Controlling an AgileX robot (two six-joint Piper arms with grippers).
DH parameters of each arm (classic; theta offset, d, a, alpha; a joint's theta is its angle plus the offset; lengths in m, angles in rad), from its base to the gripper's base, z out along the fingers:
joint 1: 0 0.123 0 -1.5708
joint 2: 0.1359 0 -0.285 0
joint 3: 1.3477 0 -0.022 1.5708
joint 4: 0 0.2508 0 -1.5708
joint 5: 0 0 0.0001 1.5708
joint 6: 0 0.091 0 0
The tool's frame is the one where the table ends.
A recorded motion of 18 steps. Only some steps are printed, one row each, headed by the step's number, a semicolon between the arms.
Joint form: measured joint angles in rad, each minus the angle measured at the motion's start. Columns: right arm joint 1, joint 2, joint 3, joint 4, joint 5, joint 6; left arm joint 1, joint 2, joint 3, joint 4, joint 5, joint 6.
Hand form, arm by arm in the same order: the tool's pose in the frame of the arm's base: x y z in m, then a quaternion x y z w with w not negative. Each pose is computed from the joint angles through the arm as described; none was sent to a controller.
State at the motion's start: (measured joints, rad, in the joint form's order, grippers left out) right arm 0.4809 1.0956 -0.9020 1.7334 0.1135 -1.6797; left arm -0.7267 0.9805 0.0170 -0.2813 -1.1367 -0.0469
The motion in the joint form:
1: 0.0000 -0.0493 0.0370 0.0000 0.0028 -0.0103; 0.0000 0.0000 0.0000 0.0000 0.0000 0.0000
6: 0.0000 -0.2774 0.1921 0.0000 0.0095 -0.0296; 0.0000 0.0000 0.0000 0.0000 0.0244 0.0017
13: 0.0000 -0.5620 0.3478 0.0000 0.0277 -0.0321; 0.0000 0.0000 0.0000 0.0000 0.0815 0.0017
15: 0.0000 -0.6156 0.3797 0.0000 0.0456 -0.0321; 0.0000 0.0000 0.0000 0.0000 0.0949 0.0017
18: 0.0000 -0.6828 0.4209 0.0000 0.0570 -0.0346; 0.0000 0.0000 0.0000 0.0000 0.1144 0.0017
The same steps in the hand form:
1: 0.2025 0.1175 0.3783 -0.19653 0.70618 0.21690 0.64470; 0.1141 -0.0708 0.2129 0.07712 0.62670 -0.26163 0.72996
6: 0.1515 0.0916 0.3721 -0.20123 0.67827 0.21818 0.67220; 0.1143 -0.0713 0.2107 0.08042 0.63563 -0.25970 0.72254
13: 0.0941 0.0635 0.3605 -0.20019 0.62876 0.23148 0.71484; 0.1146 -0.0725 0.2057 0.08687 0.65632 -0.25648 0.70422
15: 0.0838 0.0599 0.3558 -0.20491 0.61769 0.23844 0.72084; 0.1146 -0.0727 0.2045 0.08837 0.66109 -0.25569 0.69984
18: 0.0722 0.0549 0.3486 -0.20798 0.60569 0.24245 0.72876; 0.1146 -0.0731 0.2027 0.09054 0.66799 -0.25453 0.69340

